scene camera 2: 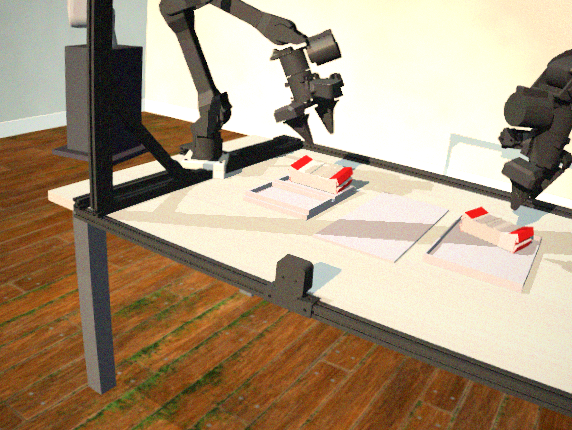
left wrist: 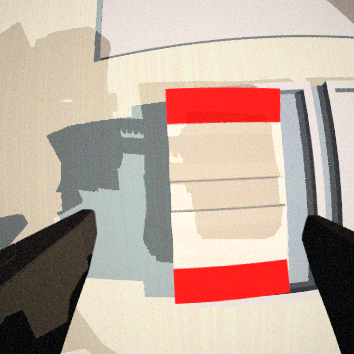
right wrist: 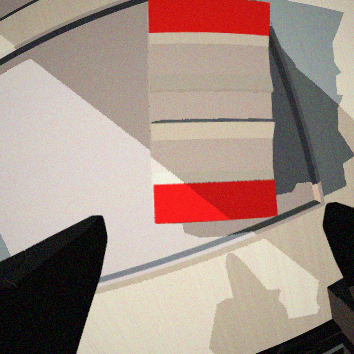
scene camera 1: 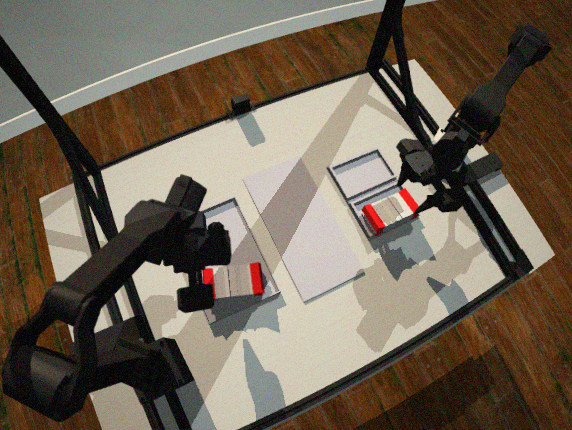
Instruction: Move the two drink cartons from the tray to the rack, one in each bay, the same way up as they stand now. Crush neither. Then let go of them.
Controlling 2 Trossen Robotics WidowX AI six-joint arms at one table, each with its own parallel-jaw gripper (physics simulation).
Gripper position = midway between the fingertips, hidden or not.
Note:
My left gripper (scene camera 2: 322, 139) is open and holds nothing. My right gripper (scene camera 2: 522, 203) is open, with nothing in its grasp. Also in view: a pale mat (left wrist: 120, 34) and a grey tray (scene camera 2: 455, 250).
My left gripper is seen too in the left wrist view (left wrist: 203, 225) and in scene camera 1 (scene camera 1: 406, 199). My right gripper is seen too in the right wrist view (right wrist: 218, 222) and in scene camera 1 (scene camera 1: 207, 273). The grey tray shows as well in the right wrist view (right wrist: 82, 147) and in scene camera 1 (scene camera 1: 244, 248).

